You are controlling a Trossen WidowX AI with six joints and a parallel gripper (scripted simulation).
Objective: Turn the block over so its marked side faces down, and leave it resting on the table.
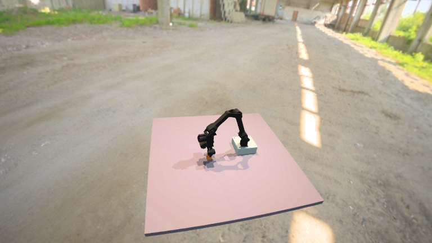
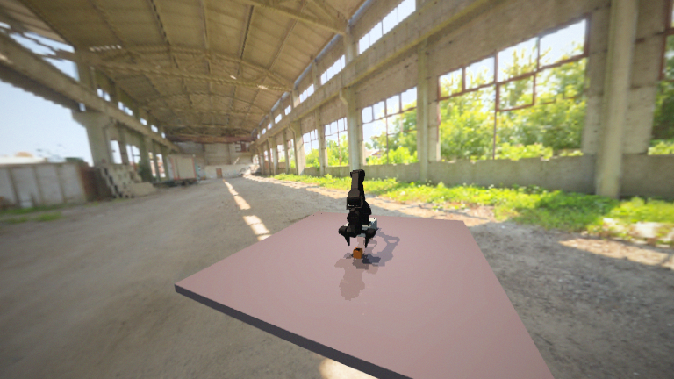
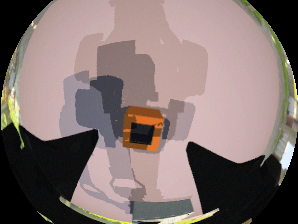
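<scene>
My gripper tip is 30 mm above the block.
</scene>
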